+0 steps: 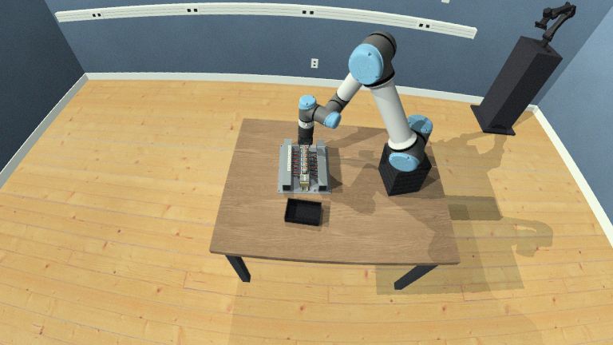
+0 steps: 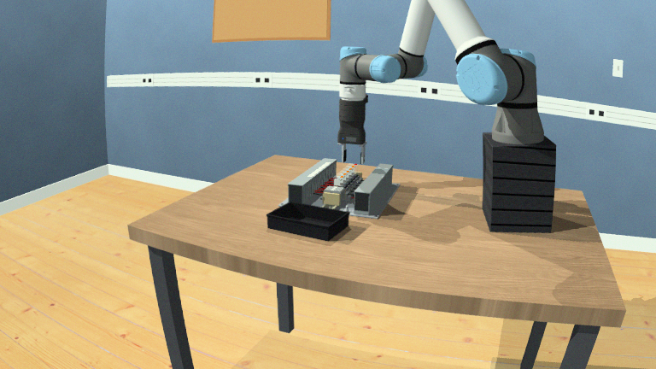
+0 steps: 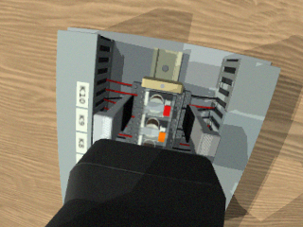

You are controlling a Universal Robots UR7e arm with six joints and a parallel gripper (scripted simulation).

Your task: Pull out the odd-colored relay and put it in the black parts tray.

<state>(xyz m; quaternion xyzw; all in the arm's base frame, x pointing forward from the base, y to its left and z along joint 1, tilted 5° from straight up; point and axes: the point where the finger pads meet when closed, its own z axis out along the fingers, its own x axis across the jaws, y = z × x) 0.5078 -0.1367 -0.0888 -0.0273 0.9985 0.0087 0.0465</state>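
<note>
Right now the relay is 40 mm below my hand. From my hand the other things lie so: relay panel (90 mm to the left, 60 mm below); then black parts tray (360 mm to the left, 70 mm below, 10 mm behind).
</note>
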